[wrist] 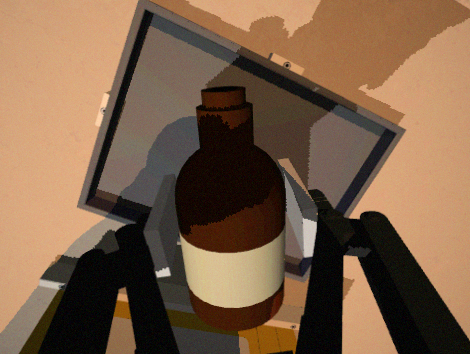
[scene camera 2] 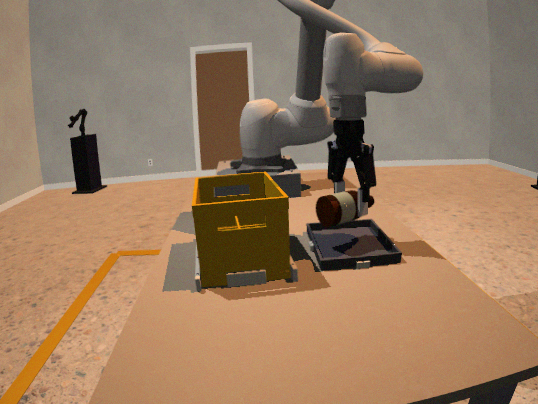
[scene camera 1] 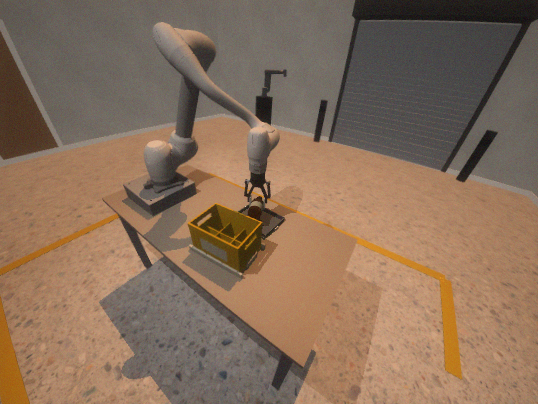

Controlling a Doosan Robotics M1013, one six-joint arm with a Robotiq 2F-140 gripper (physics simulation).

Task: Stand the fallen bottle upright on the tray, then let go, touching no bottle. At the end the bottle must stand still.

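Places are measured from the arm's base along level axes (x ahead, y left, z up), in millimetres.
Where they show: gripper, fingertip midpoint: [wrist: 229, 185] [scene camera 2: 351, 212]; arm's base at its link origin: [scene camera 2: 262, 167] [scene camera 1: 165, 182].
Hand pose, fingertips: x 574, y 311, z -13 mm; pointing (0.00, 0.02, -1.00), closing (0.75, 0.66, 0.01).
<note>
Things, the pixels of their centre, and the offset from my fingertips. Level surfaces: height alone.
- brown bottle at the middle of its body: [wrist: 231, 205] [scene camera 2: 349, 205] [scene camera 1: 257, 205] dy -5, dx +4, dz +18 mm
- tall yellow crate at the middle of its body: [scene camera 2: 237, 222] [scene camera 1: 226, 236] dy -268, dx +88, dz +3 mm
- brown table at its surface level: dz -85 mm
The brown bottle [scene camera 1: 255, 207] [scene camera 2: 343, 208] [wrist: 233, 280] with a cream label is held roughly level on its side, raised above the tray. In scene camera 2 its base faces left toward the crate, and its neck points right, partly behind a finger. My gripper [scene camera 1: 257, 200] [scene camera 2: 351, 199] [wrist: 229, 185] points down and is shut on the bottle's body, one finger on each side. The dark, shallow tray [scene camera 1: 274, 229] [scene camera 2: 340, 262] [wrist: 114, 105] sits on the table below, with shadows across its floor. No other bottle can be made out.
A tall yellow crate [scene camera 1: 252, 250] [scene camera 2: 240, 255] with inner dividers stands close beside the tray, its walls rising above the tray's rim. Both rest on the brown table [scene camera 1: 300, 280] [scene camera 2: 310, 340]. The arm's grey base block [scene camera 1: 160, 195] is at the table's far end.
</note>
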